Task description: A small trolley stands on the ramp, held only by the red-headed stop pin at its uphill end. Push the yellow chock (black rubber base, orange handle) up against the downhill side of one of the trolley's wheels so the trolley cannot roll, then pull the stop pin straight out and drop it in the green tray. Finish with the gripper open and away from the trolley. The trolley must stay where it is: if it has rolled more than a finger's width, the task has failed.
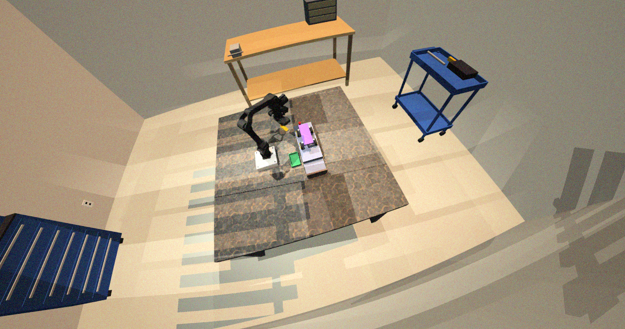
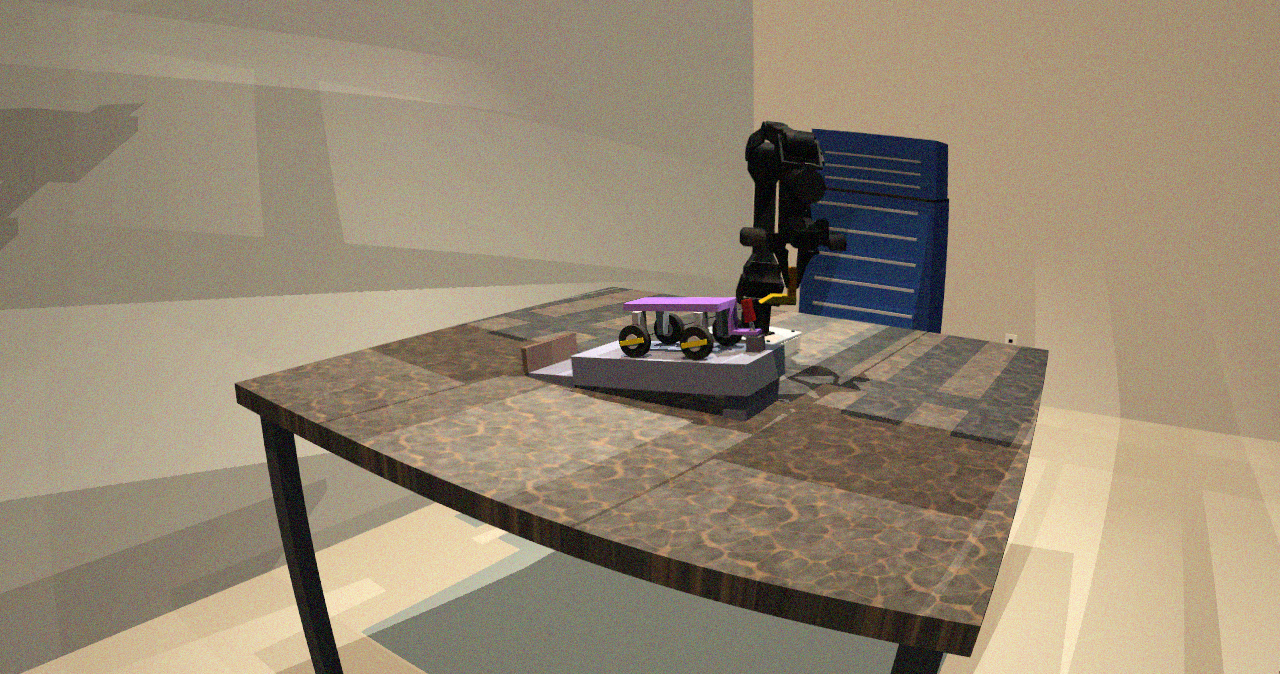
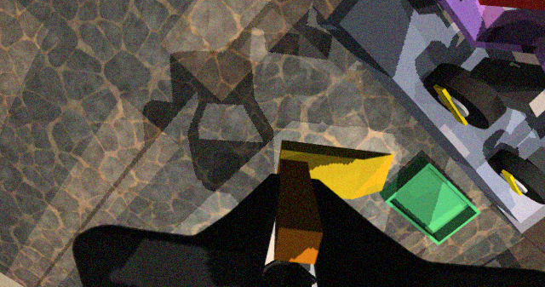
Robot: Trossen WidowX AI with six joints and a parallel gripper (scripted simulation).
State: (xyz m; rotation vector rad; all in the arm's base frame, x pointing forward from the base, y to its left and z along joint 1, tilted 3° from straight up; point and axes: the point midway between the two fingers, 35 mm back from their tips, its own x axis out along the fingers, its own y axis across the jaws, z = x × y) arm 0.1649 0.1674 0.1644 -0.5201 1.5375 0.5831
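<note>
My gripper tip is 20 mm to the left of the yellow chock, 10 mm short of it and 10 mm above it. Also, from my gripper tip: grey ramp (170 mm ahead, 130 mm below, 110 mm to the right); then red-headed stop pin (140 mm ahead, 40 mm below); then trolley (170 mm ahead, 110 mm to the right, 60 mm below).
</note>
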